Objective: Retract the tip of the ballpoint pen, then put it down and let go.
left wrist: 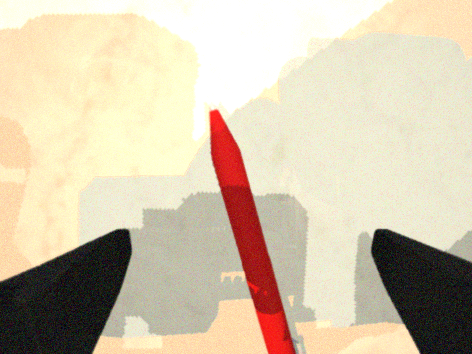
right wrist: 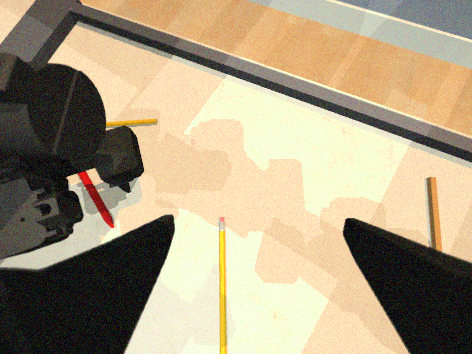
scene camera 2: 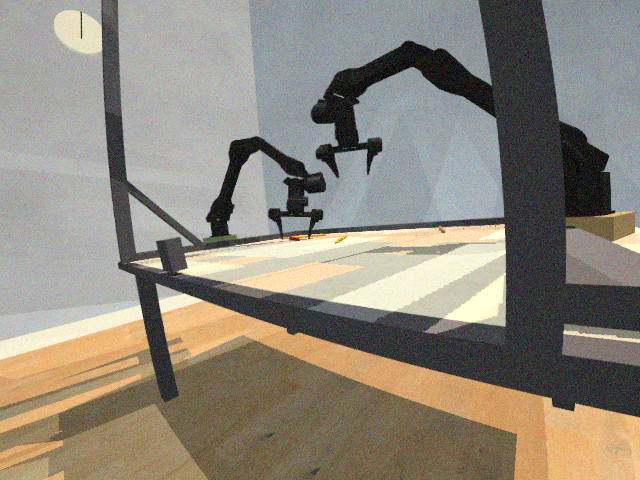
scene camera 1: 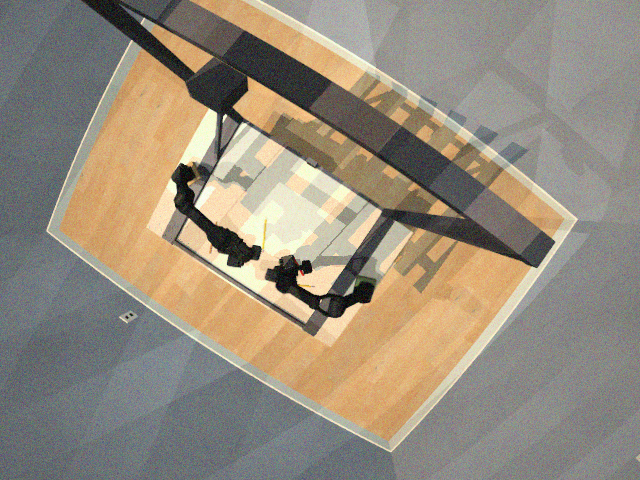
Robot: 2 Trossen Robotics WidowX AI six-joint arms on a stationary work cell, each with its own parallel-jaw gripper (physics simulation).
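Places are measured from the left arm's base along level axes (x right, y ahead, z up), in centimetres.
Where they show: left gripper, between the fingertips: [left wrist: 252, 241] [right wrist: 96, 200] [scene camera 2: 295, 238] [scene camera 1: 296, 262]; right gripper, between the fingertips: [right wrist: 258, 224] [scene camera 2: 353, 176]; left arm's base, origin of its link: [scene camera 1: 364, 288]; right arm's base, origin of its link: [scene camera 2: 582, 215] [scene camera 1: 188, 174].
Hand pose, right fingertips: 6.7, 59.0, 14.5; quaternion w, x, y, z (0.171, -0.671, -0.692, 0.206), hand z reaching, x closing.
Note:
Things, the pixels of their top centre, and the offset from my right fingertips, as dx, dy, dz.
- red ballpoint pen, centre of its top: [left wrist: 268, 289] [right wrist: 88, 190] [scene camera 2: 294, 237] [scene camera 1: 297, 265] -3.4, -23.3, -17.2
- brown stick, centre of its top: [right wrist: 438, 243] [scene camera 2: 441, 228] [scene camera 1: 212, 237] +0.8, +23.8, -17.7
The red ballpoint pen [scene camera 1: 301, 272] [scene camera 2: 294, 238] [left wrist: 242, 220] [right wrist: 97, 200] lies on the table. In the left wrist view its tapered end points up the picture and its other end is cut off at the bottom; whether a writing tip sticks out is not clear. My left gripper [scene camera 2: 296, 237] [left wrist: 252, 241] is open and empty, low over the pen, with one finger on each side of it. In the right wrist view the left arm hides part of the pen. My right gripper [scene camera 2: 353, 174] [right wrist: 258, 224] is open and empty, high above the table.
A yellow pencil [scene camera 1: 264, 235] [right wrist: 223, 290] lies below the right gripper. Another yellow pencil [scene camera 1: 306, 285] [right wrist: 137, 122] lies near the left arm. A brown stick [scene camera 1: 210, 249] [scene camera 2: 441, 229] [right wrist: 435, 215] lies near the right arm. A dark frame [right wrist: 280, 90] edges the table.

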